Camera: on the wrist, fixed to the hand. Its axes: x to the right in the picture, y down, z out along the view.
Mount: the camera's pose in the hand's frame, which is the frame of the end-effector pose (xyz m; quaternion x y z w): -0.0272 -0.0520 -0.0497 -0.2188 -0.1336 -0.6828 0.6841
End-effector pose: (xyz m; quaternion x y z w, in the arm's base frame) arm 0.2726 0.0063 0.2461 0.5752 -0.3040 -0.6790 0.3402
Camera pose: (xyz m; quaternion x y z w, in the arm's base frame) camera 0.3188 0.0577 0.2123 -0.4359 -0.2879 0.8402 0.1457
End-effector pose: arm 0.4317 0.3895 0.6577 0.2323 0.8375 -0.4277 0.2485
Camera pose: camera 0.4105 0.3987 0.7311 -0.5244 0.7919 -0.3101 0.0407
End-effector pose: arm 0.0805 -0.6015 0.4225 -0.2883 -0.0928 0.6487 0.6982
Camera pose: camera 0.1460 -0.6412 0.4158 -0.2000 -0.4956 -0.0147 0.8451
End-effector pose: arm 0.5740 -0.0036 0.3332 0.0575 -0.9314 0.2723 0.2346
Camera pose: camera 0.6304 -0.0216 0.3823 0.6604 -0.6889 -0.1854 0.2346
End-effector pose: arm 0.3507 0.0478 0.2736 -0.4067 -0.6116 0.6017 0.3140
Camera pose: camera 0.4007 0.0507 0.3319 0.1511 -0.8697 0.1177 0.4549
